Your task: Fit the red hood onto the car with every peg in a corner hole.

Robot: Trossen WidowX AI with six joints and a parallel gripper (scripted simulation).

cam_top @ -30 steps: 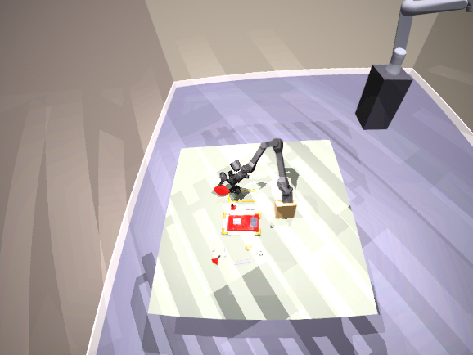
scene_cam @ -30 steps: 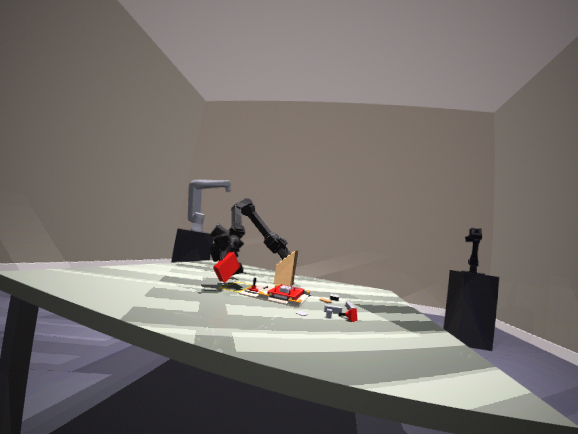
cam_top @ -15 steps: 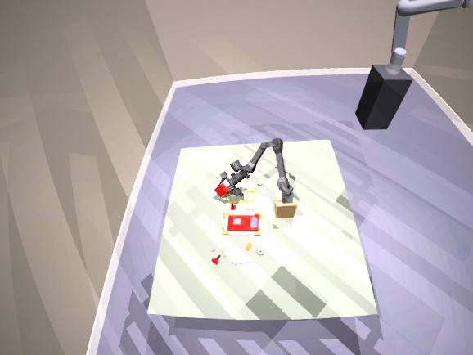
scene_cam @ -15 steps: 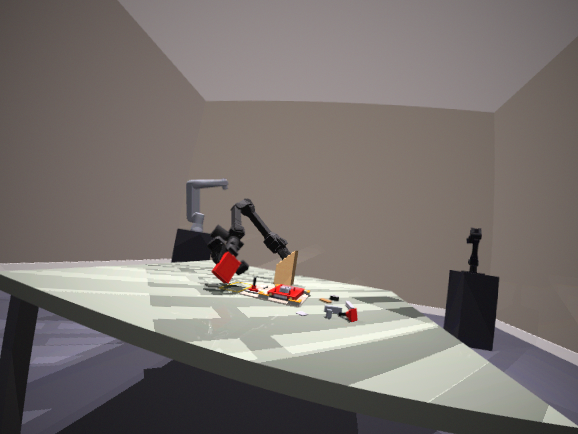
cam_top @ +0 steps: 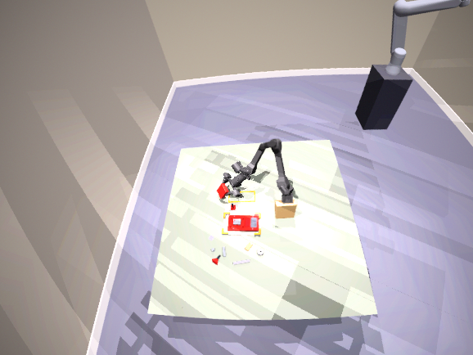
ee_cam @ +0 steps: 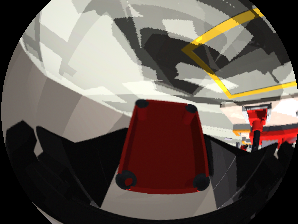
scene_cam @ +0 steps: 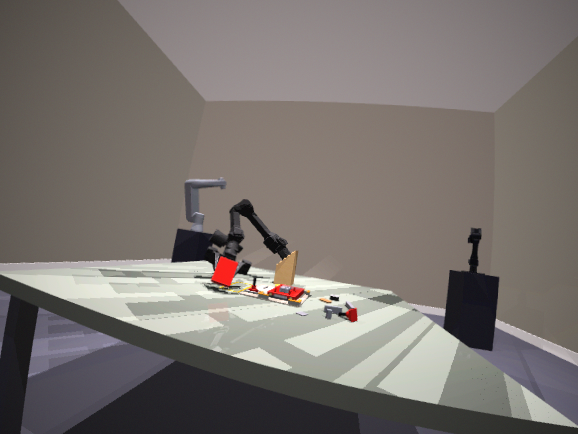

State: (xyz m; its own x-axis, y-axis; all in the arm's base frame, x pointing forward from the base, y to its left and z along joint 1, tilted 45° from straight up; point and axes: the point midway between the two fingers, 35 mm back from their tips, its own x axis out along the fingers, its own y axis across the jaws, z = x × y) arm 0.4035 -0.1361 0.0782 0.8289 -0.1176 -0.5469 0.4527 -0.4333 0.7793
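My gripper tip is now 1 cm below the red hood.
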